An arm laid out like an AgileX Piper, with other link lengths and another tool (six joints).
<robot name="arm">
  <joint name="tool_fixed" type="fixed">
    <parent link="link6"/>
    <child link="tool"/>
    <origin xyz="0.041 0.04 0.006" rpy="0 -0.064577 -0.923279"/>
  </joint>
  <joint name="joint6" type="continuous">
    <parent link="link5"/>
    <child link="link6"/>
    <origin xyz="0 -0.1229 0" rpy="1.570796 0 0"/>
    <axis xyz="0 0 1"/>
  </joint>
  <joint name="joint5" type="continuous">
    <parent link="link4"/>
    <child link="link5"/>
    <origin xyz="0 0 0" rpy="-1.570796 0 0"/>
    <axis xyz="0 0 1"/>
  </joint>
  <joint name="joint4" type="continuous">
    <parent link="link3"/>
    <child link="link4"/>
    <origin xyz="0.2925 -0.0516 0" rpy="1.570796 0 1.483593"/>
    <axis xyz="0 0 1"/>
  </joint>
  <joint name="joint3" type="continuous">
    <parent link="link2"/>
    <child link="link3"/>
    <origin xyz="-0.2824 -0.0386 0" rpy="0 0 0"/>
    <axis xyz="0 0 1"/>
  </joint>
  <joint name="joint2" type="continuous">
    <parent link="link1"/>
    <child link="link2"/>
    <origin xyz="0 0 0" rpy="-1.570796 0 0"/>
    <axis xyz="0 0 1"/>
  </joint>
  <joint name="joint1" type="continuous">
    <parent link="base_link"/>
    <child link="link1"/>
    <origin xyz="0 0 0.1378" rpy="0 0 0"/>
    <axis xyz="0 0 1"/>
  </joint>
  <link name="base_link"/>
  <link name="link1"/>
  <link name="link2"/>
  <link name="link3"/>
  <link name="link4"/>
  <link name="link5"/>
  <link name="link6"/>
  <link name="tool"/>
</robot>
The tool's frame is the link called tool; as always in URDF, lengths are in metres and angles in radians. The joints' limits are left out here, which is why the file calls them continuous.
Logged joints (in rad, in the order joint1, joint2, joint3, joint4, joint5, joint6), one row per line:
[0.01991 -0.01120 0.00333 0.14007 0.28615 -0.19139]
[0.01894 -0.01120 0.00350 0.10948 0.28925 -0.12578]
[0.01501 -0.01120 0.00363 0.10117 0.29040 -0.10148]
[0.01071 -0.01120 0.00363 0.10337 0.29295 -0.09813]
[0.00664 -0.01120 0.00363 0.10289 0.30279 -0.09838]
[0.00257 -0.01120 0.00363 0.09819 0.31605 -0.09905]
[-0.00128 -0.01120 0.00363 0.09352 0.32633 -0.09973]
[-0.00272 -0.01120 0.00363 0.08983 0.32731 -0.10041]
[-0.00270 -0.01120 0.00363 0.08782 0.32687 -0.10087]
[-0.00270 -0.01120 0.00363 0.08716 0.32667 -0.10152]
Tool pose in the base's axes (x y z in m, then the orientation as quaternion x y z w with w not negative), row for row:
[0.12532 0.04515 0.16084 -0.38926 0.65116 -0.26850 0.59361]
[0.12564 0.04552 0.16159 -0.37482 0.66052 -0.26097 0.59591]
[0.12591 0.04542 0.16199 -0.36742 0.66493 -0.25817 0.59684]
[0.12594 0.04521 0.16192 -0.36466 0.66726 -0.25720 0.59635]
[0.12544 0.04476 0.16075 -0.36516 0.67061 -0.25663 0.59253]
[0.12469 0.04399 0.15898 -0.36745 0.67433 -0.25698 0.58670]
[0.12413 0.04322 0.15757 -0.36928 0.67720 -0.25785 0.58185]
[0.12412 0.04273 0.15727 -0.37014 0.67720 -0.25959 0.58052]
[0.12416 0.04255 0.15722 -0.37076 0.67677 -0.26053 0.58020]
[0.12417 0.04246 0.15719 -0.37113 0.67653 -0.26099 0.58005]
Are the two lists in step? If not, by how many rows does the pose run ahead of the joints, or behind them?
They are in step.
